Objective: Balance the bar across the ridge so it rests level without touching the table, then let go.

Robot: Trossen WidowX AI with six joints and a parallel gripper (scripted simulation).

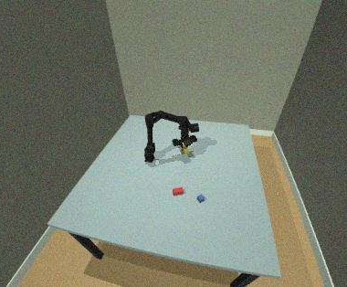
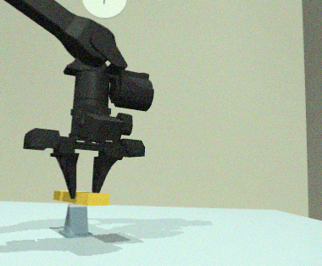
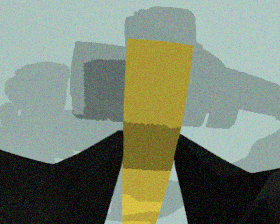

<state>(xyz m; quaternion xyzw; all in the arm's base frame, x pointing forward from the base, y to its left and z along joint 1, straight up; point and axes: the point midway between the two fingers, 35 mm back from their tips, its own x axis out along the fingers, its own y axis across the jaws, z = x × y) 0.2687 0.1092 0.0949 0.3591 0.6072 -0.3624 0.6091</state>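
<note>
The yellow bar is 2 cm to the left of my gripper tip and 1 cm behind it. Round my gripper tip: blue cube: 40 cm to the right, 17 cm ahead, 4 cm below; then red block: 38 cm to the right, 4 cm below, 2 cm ahead.
</note>
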